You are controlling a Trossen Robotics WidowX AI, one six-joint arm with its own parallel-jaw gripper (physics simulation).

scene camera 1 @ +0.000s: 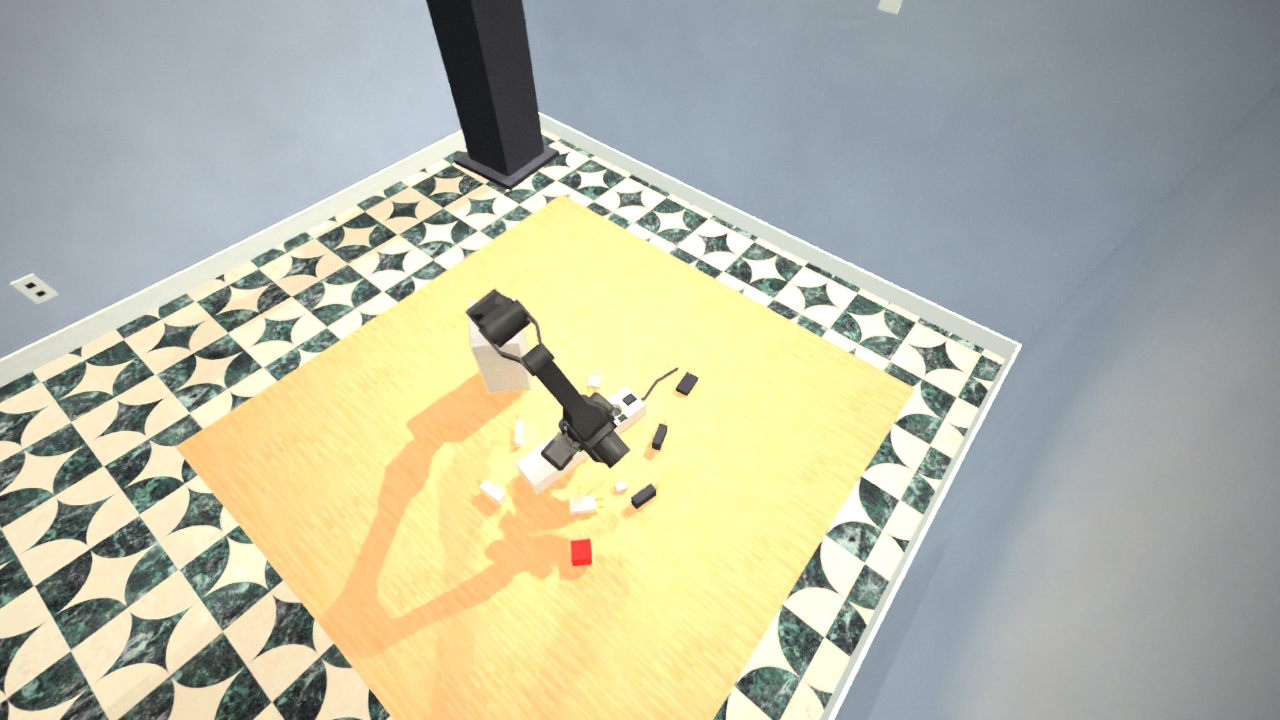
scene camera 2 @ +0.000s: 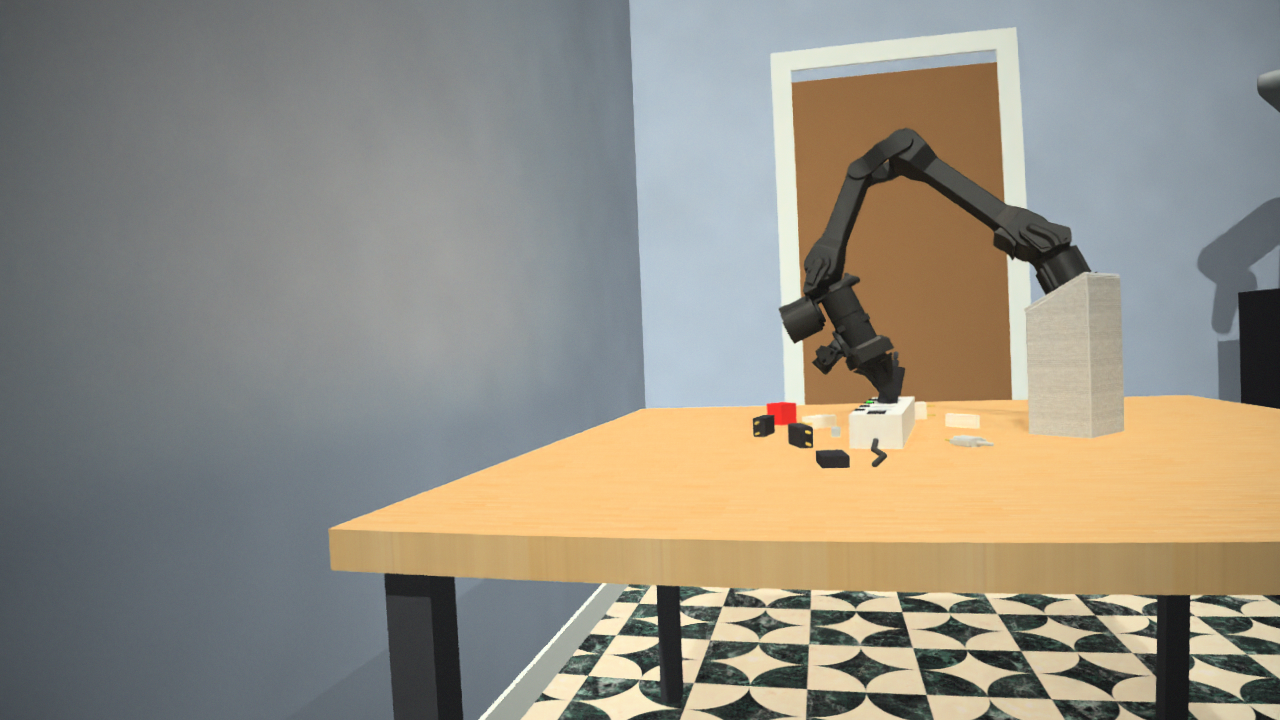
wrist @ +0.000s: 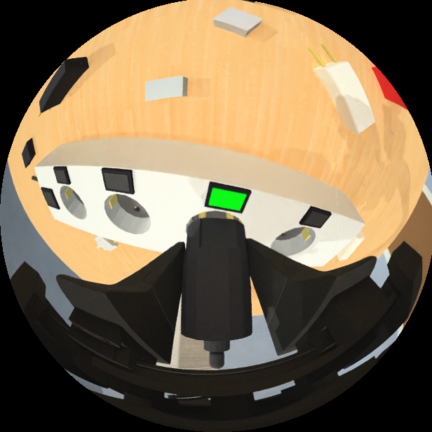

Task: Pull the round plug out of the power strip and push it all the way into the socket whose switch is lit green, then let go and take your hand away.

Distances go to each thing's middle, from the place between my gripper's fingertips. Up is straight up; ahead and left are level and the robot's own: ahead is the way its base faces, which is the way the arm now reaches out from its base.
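My hand is 30 mm below the round black plug (wrist: 216, 307).
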